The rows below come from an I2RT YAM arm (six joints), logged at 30 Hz.
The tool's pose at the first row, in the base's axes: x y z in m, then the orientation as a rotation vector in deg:
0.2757 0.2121 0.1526 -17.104 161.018 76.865
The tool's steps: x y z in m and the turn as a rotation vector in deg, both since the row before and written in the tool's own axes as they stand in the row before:
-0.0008 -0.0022 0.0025 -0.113 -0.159 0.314
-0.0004 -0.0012 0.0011 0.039 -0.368 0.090
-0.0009 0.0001 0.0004 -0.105 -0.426 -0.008
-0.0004 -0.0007 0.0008 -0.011 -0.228 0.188
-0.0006 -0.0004 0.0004 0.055 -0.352 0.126
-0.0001 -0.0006 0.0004 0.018 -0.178 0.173
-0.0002 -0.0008 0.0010 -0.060 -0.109 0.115
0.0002 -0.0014 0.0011 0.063 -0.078 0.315
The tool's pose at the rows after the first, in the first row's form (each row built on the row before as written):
0.2767 0.2128 0.1494 -16.557 160.989 77.051
0.2772 0.2130 0.1478 -16.156 160.761 76.924
0.2780 0.2135 0.1477 -15.850 160.350 76.971
0.2785 0.2138 0.1467 -15.424 160.256 76.969
0.2791 0.2140 0.1462 -14.988 160.068 76.829
0.2793 0.2140 0.1455 -14.620 160.022 76.795
0.2796 0.2143 0.1443 -14.384 159.955 76.877
0.2796 0.2143 0.1425 -13.895 160.087 76.832

